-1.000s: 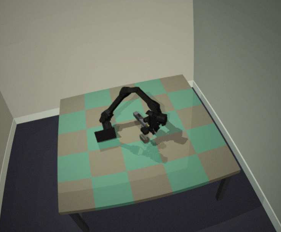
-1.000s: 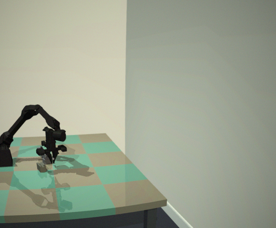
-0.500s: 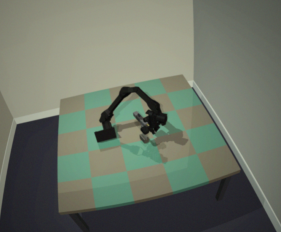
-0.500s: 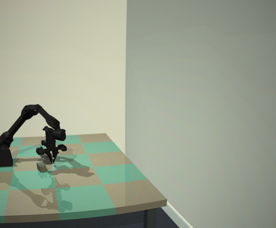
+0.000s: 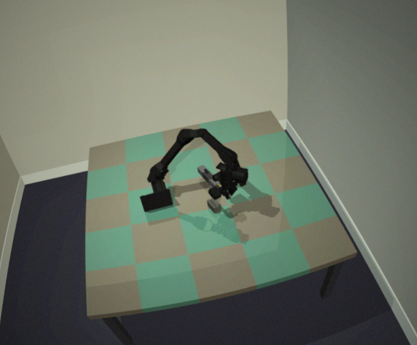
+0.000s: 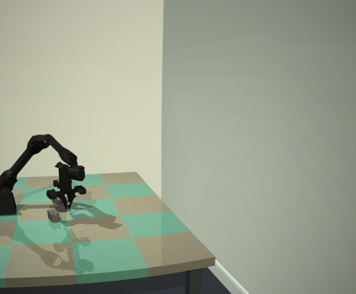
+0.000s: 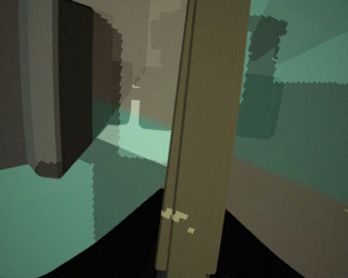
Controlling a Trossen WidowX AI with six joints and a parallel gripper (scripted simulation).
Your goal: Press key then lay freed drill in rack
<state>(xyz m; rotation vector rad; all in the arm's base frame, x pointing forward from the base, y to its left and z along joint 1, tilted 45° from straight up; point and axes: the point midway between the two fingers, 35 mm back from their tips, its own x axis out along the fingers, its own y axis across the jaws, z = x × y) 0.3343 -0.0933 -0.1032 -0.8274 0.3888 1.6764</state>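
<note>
Now: gripper tip 10 mm past the drill, 40 mm to the right of it and 30 mm below it. Round my gripper tip: rack (80 mm behind, 10 mm to the left, 30 mm below).
</note>
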